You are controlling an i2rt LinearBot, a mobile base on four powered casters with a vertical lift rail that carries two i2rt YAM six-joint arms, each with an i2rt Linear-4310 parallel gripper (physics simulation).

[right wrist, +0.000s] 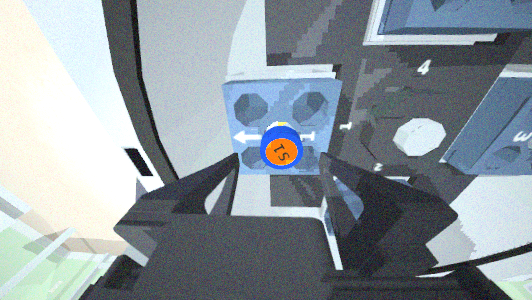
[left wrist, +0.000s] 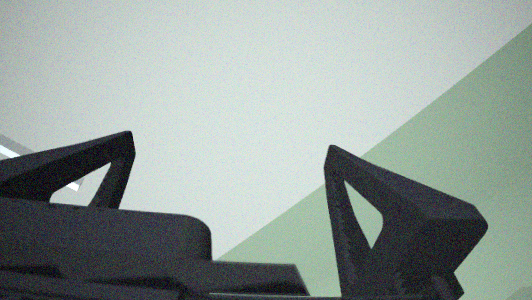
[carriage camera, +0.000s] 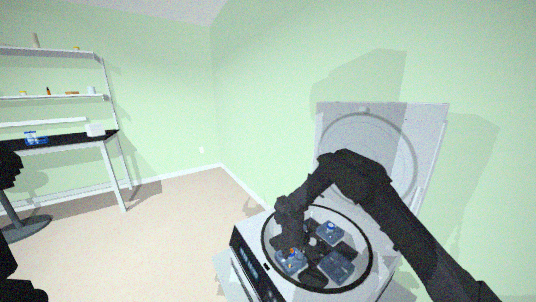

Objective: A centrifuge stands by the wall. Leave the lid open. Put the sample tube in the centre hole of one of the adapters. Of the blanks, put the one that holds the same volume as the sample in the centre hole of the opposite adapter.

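Places are measured from the left arm's base along level axes (x ahead, y left, z up), in millimetres.
Where they show: left gripper, fingertip midpoint: [left wrist: 230,149]; right gripper, fingertip midpoint: [right wrist: 278,158] [carriage camera: 291,254].
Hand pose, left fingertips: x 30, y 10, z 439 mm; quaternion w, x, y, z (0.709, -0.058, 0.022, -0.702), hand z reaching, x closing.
Things, the pixels of their top centre, and the offset from my left fingertips. "spot": a spot on its surface instead. Level surfaces: height alone.
- centrifuge's lid, surface spot: [carriage camera: 434,135] spot: dx +350, dy -909, dz -117 mm
- sample tube, top centre: [right wrist: 281,153] [carriage camera: 290,250] dx +351, dy -439, dz -588 mm
- adapter 1, top centre: [right wrist: 279,137] [carriage camera: 290,255] dx +351, dy -439, dz -616 mm
- blank tube, top centre: [carriage camera: 331,224] dx +486, dy -660, dz -588 mm
- opposite adapter 3, top centre: [carriage camera: 330,229] dx +486, dy -661, dz -615 mm
- rotor hub, top centre: [right wrist: 424,141] [carriage camera: 312,240] dx +418, dy -551, dz -610 mm
- bench, surface height: dz -315 mm
The centrifuge's lid [carriage camera: 434,135] stands open against the wall. The sample tube [carriage camera: 292,251] [right wrist: 281,150], with an orange cap marked S1 in a blue ring, stands in the centre hole of adapter 1 [carriage camera: 299,266] [right wrist: 272,95]. A blank tube [carriage camera: 330,226], with a white and blue cap, stands in the opposite adapter 3 [carriage camera: 324,236] [right wrist: 482,122]; its cap does not show in the right wrist view. My right gripper [right wrist: 278,158] is open, its fingertips on either side of the sample tube's cap in that view, holding nothing. My left gripper [left wrist: 230,149] is open and empty, with ceiling and wall behind it.
Adapter 4 [carriage camera: 336,267] [right wrist: 450,20] shows no tube. The rotor hub [carriage camera: 313,242] [right wrist: 419,136] is between the adapters. At the far left, a bench [carriage camera: 65,139] carries a blue rack [carriage camera: 37,140] and a white box [carriage camera: 95,130], with shelves above. A grey round base [carriage camera: 30,226] stands on the floor.
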